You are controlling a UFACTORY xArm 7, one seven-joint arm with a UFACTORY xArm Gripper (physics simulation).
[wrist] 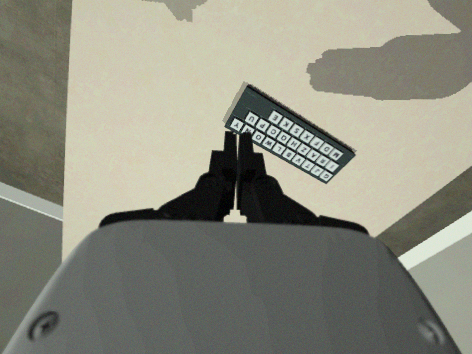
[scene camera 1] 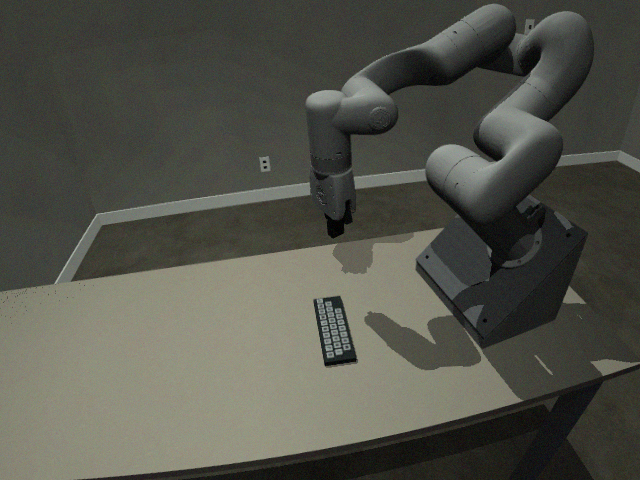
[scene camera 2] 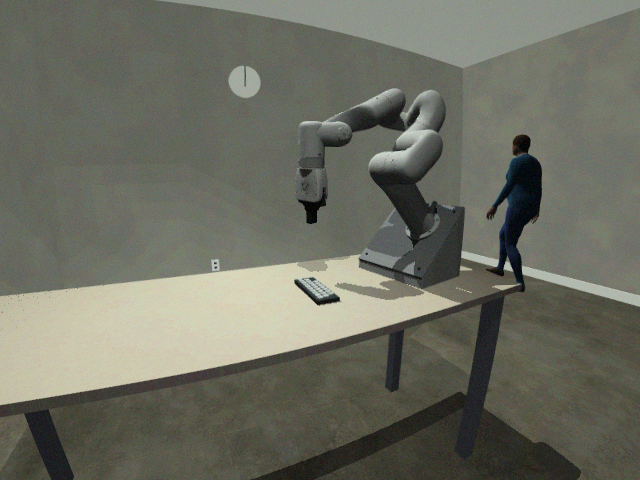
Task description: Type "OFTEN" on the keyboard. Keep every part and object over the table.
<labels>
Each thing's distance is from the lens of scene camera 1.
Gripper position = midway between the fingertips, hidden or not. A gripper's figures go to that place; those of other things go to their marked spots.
gripper (scene camera 1: pixel 336 234): 84 cm
dark keyboard (scene camera 1: pixel 337 347): 83 cm
</labels>
